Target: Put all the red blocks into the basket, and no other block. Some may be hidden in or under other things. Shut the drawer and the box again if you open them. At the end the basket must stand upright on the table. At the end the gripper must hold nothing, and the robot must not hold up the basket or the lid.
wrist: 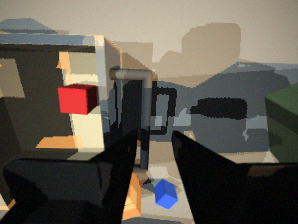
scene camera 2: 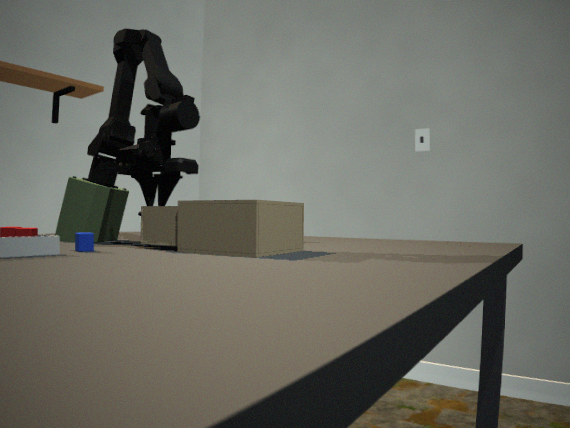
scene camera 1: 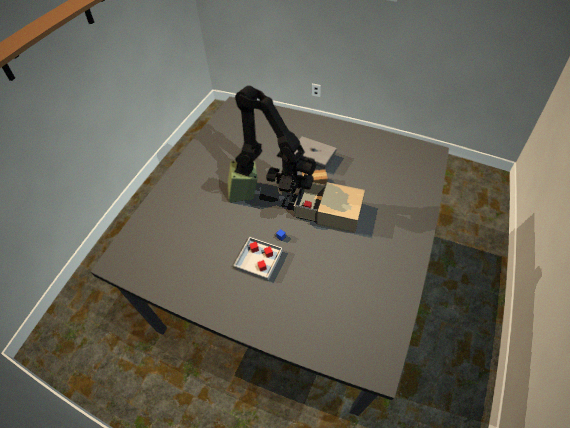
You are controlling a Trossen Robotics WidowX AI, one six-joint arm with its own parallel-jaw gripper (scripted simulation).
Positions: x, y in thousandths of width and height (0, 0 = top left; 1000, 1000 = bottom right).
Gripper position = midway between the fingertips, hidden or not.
My gripper shows in the wrist view (518, 600), in scene camera 2 (273, 487) and in scene camera 1 (510, 447).
